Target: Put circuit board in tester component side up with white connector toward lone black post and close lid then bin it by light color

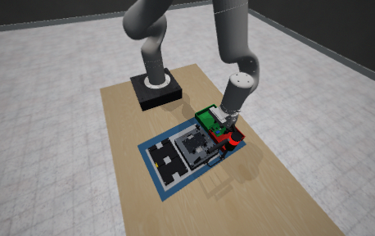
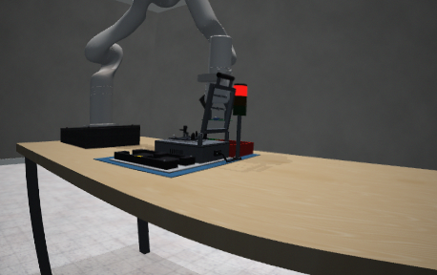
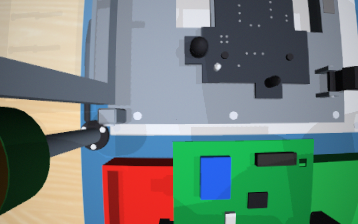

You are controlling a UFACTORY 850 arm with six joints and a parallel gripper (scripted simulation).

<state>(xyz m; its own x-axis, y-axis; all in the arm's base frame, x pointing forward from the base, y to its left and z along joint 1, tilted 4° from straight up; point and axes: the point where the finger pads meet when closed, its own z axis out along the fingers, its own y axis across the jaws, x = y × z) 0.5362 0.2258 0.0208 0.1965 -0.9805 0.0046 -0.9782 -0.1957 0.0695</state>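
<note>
Right now the red bin is 1 cm ahead of my hand, 5 cm to the left of it and 12 cm below it. Round my hand: green bin (14 cm behind, 2 cm to the left, 12 cm below); then green circuit board (1 cm below); then tester lid (12 cm ahead, 13 cm to the right, 5 cm above).
</note>
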